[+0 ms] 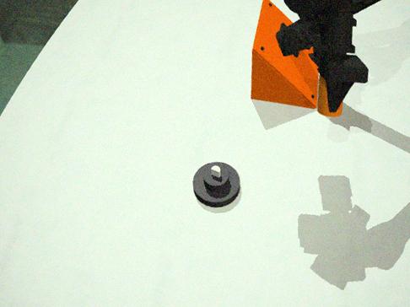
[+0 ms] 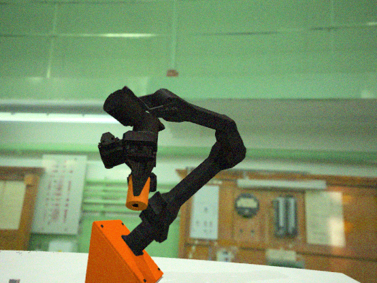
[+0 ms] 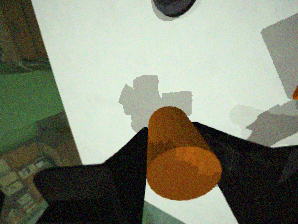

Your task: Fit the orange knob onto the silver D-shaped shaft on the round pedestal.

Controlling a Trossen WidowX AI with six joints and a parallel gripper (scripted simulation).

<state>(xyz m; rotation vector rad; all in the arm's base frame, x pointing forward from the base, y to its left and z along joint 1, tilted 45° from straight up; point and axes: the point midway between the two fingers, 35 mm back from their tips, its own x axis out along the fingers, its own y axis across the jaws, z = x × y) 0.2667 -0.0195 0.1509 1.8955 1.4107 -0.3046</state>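
Now: the orange knob 2 cm behind my gripper tip and 3 cm above it. From my gripper tip the other things lie so: round pedestal: 7 cm ahead, 17 cm to the right, 16 cm below.
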